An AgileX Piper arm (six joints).
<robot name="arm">
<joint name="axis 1" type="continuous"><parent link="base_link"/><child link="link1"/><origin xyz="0 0 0.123" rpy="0 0 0"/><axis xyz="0 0 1"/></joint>
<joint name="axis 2" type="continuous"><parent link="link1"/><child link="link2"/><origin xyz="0 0 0" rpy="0 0 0"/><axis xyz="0 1 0"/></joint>
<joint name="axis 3" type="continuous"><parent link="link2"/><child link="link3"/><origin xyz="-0.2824 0 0.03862" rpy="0 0 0"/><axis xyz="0 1 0"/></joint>
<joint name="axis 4" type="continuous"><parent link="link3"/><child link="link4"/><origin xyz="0.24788 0 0.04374" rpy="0 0 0"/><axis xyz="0.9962 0 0.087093"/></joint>
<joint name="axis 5" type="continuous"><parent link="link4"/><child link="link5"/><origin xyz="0 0 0" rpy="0 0 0"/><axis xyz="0 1 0"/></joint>
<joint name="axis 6" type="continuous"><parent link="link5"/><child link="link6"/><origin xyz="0.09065 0 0.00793" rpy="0 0 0"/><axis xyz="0.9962 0 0.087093"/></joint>
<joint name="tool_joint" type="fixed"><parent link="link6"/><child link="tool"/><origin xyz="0 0 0" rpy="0 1.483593 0"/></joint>
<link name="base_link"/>
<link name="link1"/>
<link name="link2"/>
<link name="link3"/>
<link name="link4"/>
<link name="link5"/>
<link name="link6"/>
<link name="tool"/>
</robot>
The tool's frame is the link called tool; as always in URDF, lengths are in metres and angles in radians. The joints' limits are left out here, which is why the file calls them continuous.
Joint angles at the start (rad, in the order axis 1, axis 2, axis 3, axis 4, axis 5, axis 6): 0.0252 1.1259 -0.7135 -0.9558 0.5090 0.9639
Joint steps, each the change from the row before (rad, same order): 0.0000 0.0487 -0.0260 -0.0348 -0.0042 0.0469; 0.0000 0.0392 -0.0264 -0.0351 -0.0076 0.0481; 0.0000 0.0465 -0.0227 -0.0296 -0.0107 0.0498; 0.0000 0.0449 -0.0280 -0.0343 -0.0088 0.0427; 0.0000 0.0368 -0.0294 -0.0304 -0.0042 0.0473; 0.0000 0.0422 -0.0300 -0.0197 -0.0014 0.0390; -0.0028 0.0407 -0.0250 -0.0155 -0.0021 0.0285; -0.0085 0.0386 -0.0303 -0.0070 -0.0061 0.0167; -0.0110 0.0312 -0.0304 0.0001 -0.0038 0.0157; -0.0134 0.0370 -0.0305 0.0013 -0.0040 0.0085; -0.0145 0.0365 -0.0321 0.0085 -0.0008 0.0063; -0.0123 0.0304 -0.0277 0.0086 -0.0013 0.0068; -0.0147 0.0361 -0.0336 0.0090 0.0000 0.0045; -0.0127 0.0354 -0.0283 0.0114 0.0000 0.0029
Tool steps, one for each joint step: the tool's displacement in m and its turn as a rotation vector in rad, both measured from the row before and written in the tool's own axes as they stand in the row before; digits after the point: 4 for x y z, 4 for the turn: -0.0050 0.0039 0.0097 0.0074 0.0043 0.0074; -0.0059 0.0035 0.0076 0.0031 -0.0067 0.0121; -0.0034 0.0049 0.0100 -0.0007 0.0043 0.0140; -0.0049 0.0047 0.0095 0.0005 -0.0028 0.0054; -0.0057 0.0037 0.0076 0.0023 -0.0078 0.0172; -0.0041 0.0044 0.0092 0.0033 0.0021 0.0164; -0.0021 0.0037 0.0096 0.0047 0.0071 0.0097; -0.0038 0.0024 0.0095 0.0033 0.0037 0.0117; -0.0046 0.0008 0.0079 0.0056 0.0009 0.0215; -0.0033 0.0006 0.0100 0.0082 0.0066 0.0144; -0.0033 -0.0001 0.0101 0.0111 0.0086 0.0202; -0.0028 -0.0001 0.0085 0.0085 0.0067 0.0203; -0.0034 -0.0004 0.0102 0.0116 0.0070 0.0199; -0.0014 -0.0001 0.0103 0.0107 0.0119 0.0176
